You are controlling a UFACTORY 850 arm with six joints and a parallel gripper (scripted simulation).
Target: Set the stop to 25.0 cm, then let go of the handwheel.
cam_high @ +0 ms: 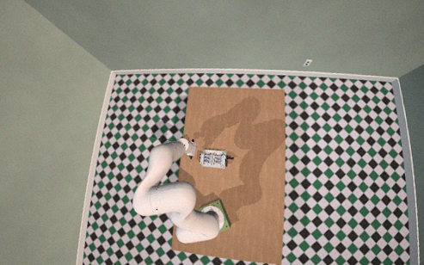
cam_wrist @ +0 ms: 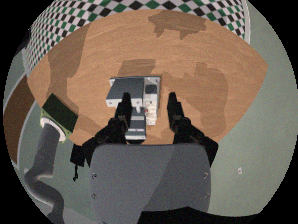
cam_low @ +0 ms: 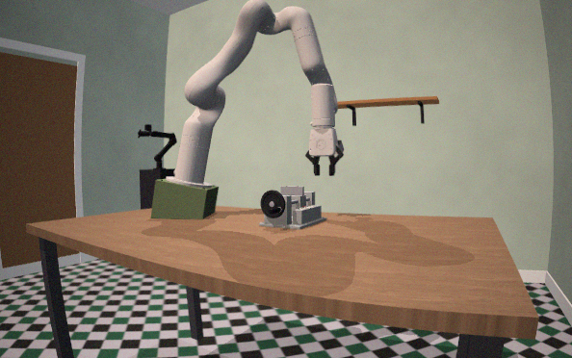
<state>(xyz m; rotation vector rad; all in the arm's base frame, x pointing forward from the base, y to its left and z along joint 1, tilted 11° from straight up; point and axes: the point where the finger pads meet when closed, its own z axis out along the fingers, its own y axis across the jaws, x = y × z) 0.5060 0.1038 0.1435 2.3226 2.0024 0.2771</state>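
Now: the handwheel 8 cm behind my hand, 27 cm to the right of it and 11 cm below it.
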